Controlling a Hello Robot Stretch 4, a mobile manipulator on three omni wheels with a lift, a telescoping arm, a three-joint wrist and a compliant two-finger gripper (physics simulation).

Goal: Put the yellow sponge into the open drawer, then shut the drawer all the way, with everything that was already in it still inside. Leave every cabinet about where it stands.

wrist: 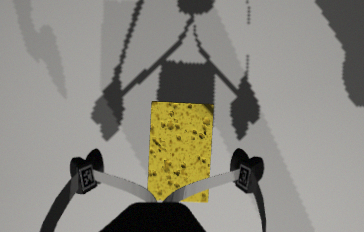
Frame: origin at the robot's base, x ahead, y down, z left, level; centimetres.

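Seen in the pictures: hand, tool point: (pixel 167 166).
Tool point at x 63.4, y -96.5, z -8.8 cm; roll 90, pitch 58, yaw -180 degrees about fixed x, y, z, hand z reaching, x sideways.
A point is followed by its place in that frame.
The yellow sponge (pixel 181 145) {x 64.5, y -96.7, z -11.1 cm}, speckled with dark pores, shows in the middle of the wrist view, its long side running up and down the picture. It lies on a light grey surface and casts a dark shadow just beyond its far edge. My gripper (pixel 167 167) {x 63.4, y -96.5, z -8.8 cm} is open, with one fingertip on each side of the sponge and a gap to it on both sides. The near end of the sponge is partly hidden behind the finger strips and the gripper body. The drawer and the cabinets do not show.
The light grey surface (pixel 40 125) {x 74.7, y -92.2, z 2.2 cm} carries shadows of the gripper fingers and arm at the top and middle. Another large dark shadow lies at the top right.
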